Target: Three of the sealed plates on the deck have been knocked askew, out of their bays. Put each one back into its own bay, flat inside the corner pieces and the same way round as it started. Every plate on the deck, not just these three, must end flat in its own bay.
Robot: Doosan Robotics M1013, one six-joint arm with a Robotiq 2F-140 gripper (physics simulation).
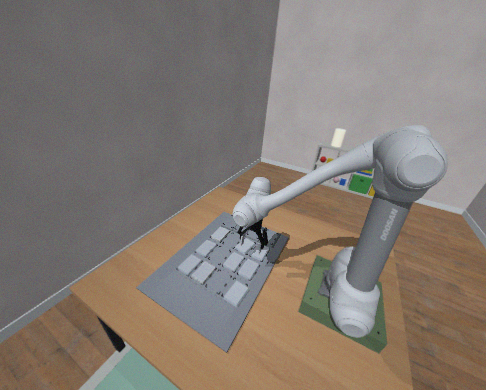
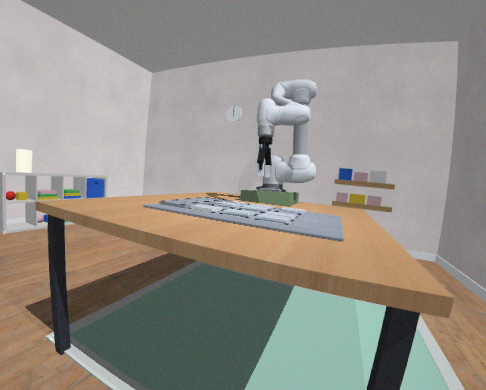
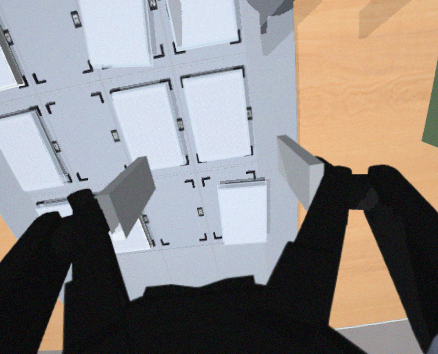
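Where they show: gripper, fingertip midpoint: (image 1: 250, 248) (image 2: 264, 176) (image 3: 213, 163); arm's base at its link origin: (image 2: 272, 191).
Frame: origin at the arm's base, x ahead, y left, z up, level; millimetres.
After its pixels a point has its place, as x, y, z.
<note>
My gripper (image 1: 253, 245) @(493, 93, 103) (image 2: 264, 171) @(493, 93, 103) (image 3: 213, 163) @(493, 93, 103) is open and empty above the deck (image 1: 175, 300) @(711, 472, -74) (image 2: 320, 230) @(873, 453, -73) (image 3: 200, 265) @(570, 393, -75). A white plate (image 1: 236, 293) @(463, 276, -60) (image 3: 244, 212) @(465, 259, -60) at the deck's near right lies shifted right across its corner pieces. Another plate (image 1: 245, 245) @(597, -60, -59) (image 3: 116, 32) @(603, -41, -58) looks slightly turned against its corners. Two plates, one (image 1: 248, 269) @(484, 103, -60) (image 3: 217, 117) @(489, 87, -60) in the right column and one (image 1: 234, 261) @(587, 98, -61) (image 3: 149, 125) @(592, 84, -60) beside it, lie inside their corners. One plate (image 1: 203, 272) @(695, 268, -61) (image 3: 132, 237) @(683, 288, -60) is partly hidden by the left finger, so its seating is unclear.
More plates stand on the left, among them one (image 1: 205, 248) @(804, 115, -58) (image 3: 32, 150) @(793, 94, -59) in the left column. Another plate (image 1: 259, 254) @(480, -41, -59) (image 3: 207, 22) @(485, -34, -60) lies at the far right. The green base block (image 1: 312, 295) @(110, 118, 9) (image 2: 270, 196) @(149, 35, -30) carries the arm beside the deck, on the wooden table (image 1: 280, 345) @(170, 371, -85) (image 2: 225, 245) @(1203, 254, -85) (image 3: 350, 100) @(281, 93, -85).
</note>
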